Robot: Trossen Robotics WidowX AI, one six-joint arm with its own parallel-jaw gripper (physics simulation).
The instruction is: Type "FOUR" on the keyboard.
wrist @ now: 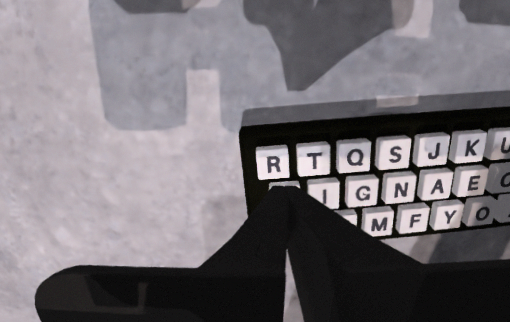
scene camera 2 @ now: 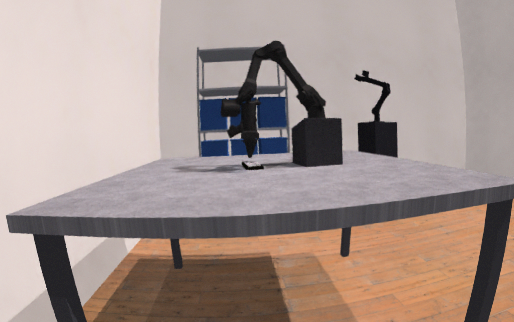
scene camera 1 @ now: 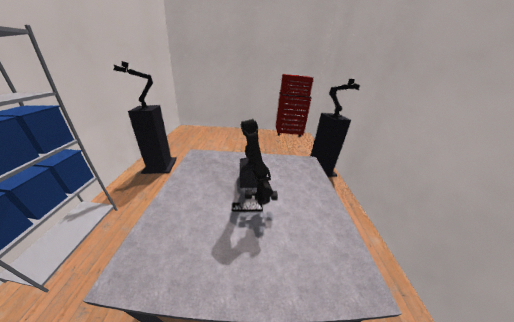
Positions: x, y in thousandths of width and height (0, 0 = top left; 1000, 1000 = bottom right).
Labels:
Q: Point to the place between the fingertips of my gripper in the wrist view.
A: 556, 613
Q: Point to a black keyboard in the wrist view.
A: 650, 405

